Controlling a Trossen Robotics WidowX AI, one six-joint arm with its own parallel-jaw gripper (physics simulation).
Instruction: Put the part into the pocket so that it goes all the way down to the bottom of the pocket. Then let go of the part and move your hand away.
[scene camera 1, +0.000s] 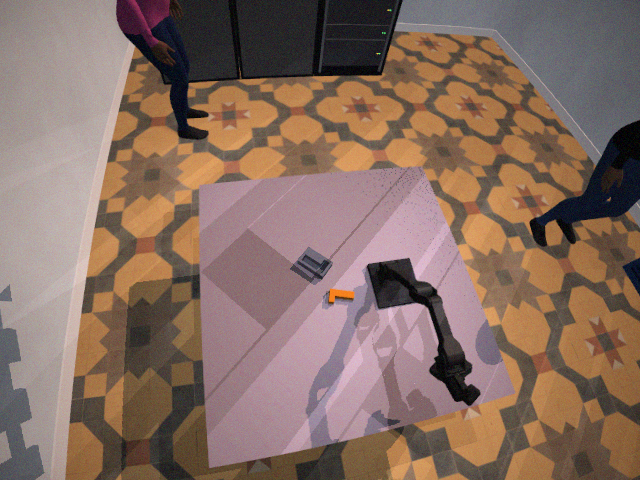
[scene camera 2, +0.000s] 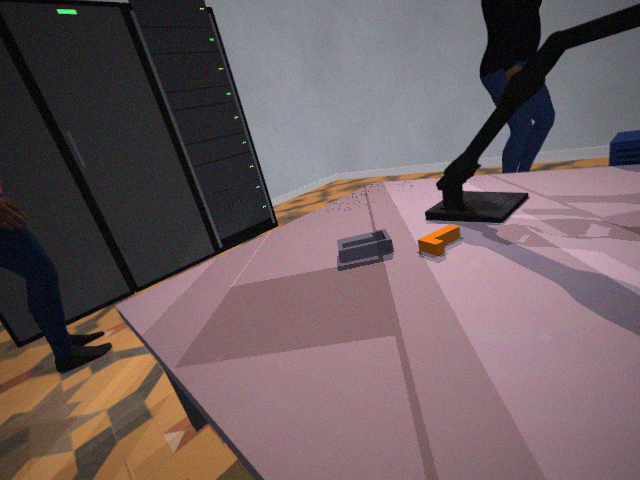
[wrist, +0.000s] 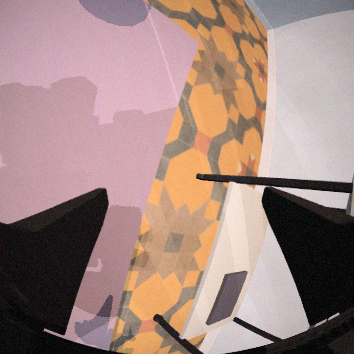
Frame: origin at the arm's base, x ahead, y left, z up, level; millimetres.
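Seen in the pictures: gripper, between the fingertips: (wrist: 186, 195); arm's base, origin of its link: (scene camera 1: 384, 272) (scene camera 2: 453, 205).
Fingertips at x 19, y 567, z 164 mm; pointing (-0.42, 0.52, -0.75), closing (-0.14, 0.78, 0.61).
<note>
Pixels of each thing's top centre, then the offset from my fingertips to it. Level surfaces: height alone.
- orange L-shaped part, centre of its top: (scene camera 2: 443, 234) (scene camera 1: 341, 296) dz -158, dx +223, dy -528 mm
- grey block, centre of its top: (scene camera 2: 362, 239) (scene camera 1: 315, 261) dz -152, dx +273, dy -725 mm
- pink table top, height of its surface: dz -188 mm
The orange L-shaped part (scene camera 1: 342, 294) (scene camera 2: 445, 235) lies flat on the table, apart from the grey block (scene camera 1: 316, 254) (scene camera 2: 361, 253). The block stands on the table with its pocket, a dark slot, open on top; the part is outside it. In scene camera 1 the part is below and right of the block. My gripper (scene camera 1: 467, 395) (wrist: 186, 195) is open and empty, raised near the table's lower right corner in scene camera 1, far from part and block. In scene camera 2 the gripper is out of frame. Neither part nor block shows in the wrist view.
The pink table top (scene camera 1: 232, 361) (scene camera 2: 310, 387) carries the arm's black base plate (scene camera 1: 392, 294) (scene camera 2: 480, 206), close beside the part. Shadows cross the table. Dark cabinets (scene camera 1: 273, 41) (scene camera 2: 103, 129) and two people stand on the floor beyond the table edges.
</note>
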